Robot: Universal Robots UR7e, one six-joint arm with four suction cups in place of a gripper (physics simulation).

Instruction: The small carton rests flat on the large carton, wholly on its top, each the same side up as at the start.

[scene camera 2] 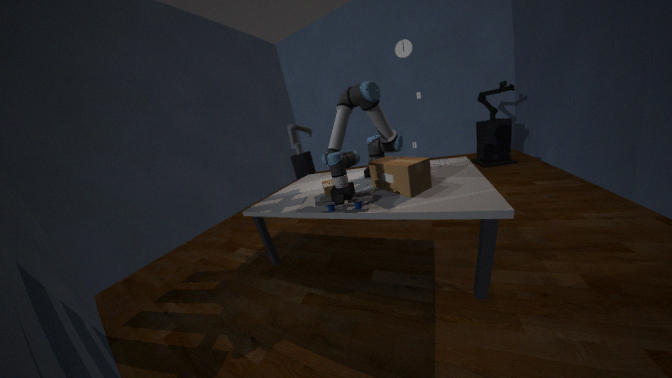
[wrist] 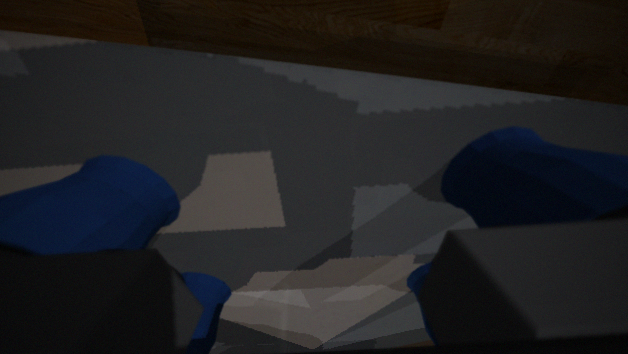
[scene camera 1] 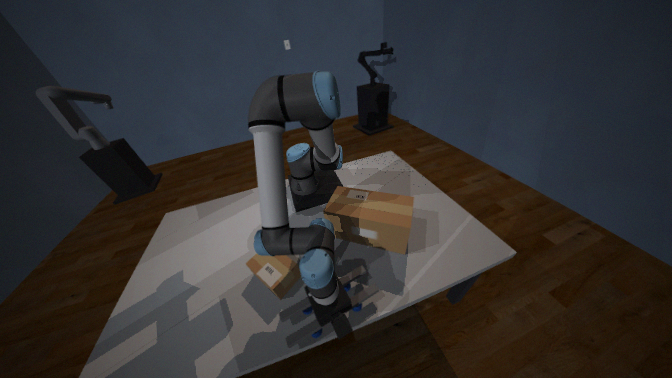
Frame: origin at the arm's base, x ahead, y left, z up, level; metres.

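Seen in the pictures: hand, its tool point: (wrist: 313, 224); arm's base, origin of its link: (scene camera 1: 305, 186).
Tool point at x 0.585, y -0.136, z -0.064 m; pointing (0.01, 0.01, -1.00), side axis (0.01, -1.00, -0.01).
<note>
Offsets run from my tool point to a thing's top centre. Level surfaces: height alone.
The small carton @[dx -0.202, dy -0.129, dz +0.092 m] (scene camera 1: 271, 274) (scene camera 2: 327, 188) stands on the table, label up, partly hidden behind the arm in both scene views. The large carton @[dx -0.193, dy +0.275, dz +0.168 m] (scene camera 1: 371, 221) (scene camera 2: 411, 176) stands apart from it on the table, to its right in scene camera 1, with a label on its top and one on its side. My gripper (scene camera 1: 332, 310) (scene camera 2: 345, 205) (wrist: 315, 235) is low over the table near the front edge, beside the small carton, with its four blue cups pointing down. No carton is on the cups. An orange-brown sliver shows at the bottom of the wrist view.
The white table @[dz +0.012 m] (scene camera 1: 465, 250) (scene camera 2: 450, 202) bears both cartons and the arm's dark base (scene camera 1: 316, 192). Its front edge runs close to the gripper. Two other arms on dark pedestals (scene camera 1: 121, 167) (scene camera 1: 373, 106) stand on the floor behind the table.
</note>
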